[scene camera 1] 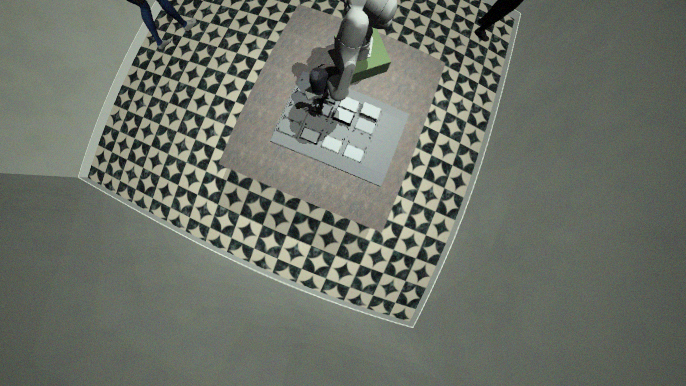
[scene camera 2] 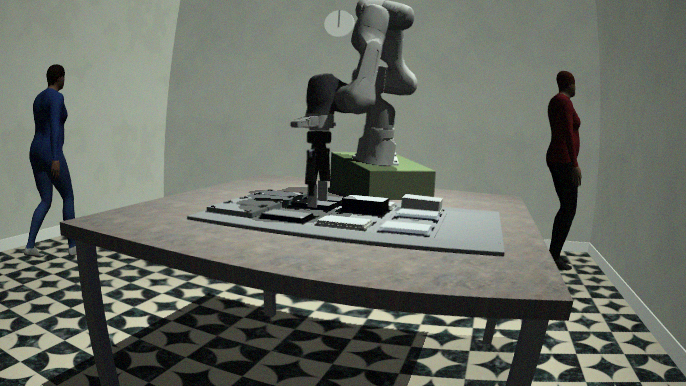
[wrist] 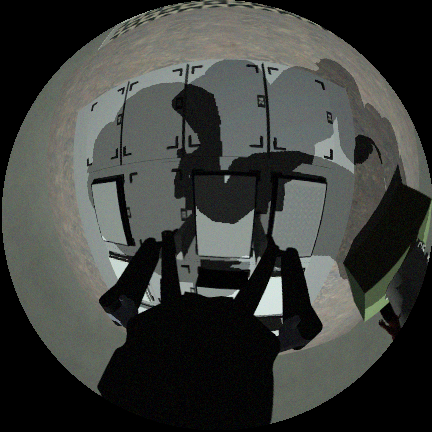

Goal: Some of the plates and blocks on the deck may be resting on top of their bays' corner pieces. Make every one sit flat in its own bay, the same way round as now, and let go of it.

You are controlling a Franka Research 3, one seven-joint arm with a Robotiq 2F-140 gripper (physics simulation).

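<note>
The grey deck (scene camera 1: 395,131) (scene camera 2: 470,231) has bays with black corner pieces. My gripper (scene camera 2: 318,197) (wrist: 224,225) points down and is shut on the middle plate (wrist: 225,235), a finger at each side. That plate is low over its bay; whether it lies flat is unclear. A textured plate (wrist: 304,215) is to its right and a narrow-looking plate (wrist: 107,212) is to the left, beyond a bay with bare corner pieces. Light plates (scene camera 1: 332,144) (scene camera 1: 354,152) (scene camera 1: 366,125) and two taller blocks (scene camera 2: 366,206) (scene camera 2: 422,203) stand elsewhere on the deck. Their exact seating is too small to judge.
The tall dark-sided block stands close beside the gripper in the second scene view. The arm's base is on a green box (scene camera 1: 377,62) (scene camera 2: 402,184) behind the deck. The brown table (scene camera 2: 250,250) carries both. The arm's shadow covers several bays. Two people stand beyond the table.
</note>
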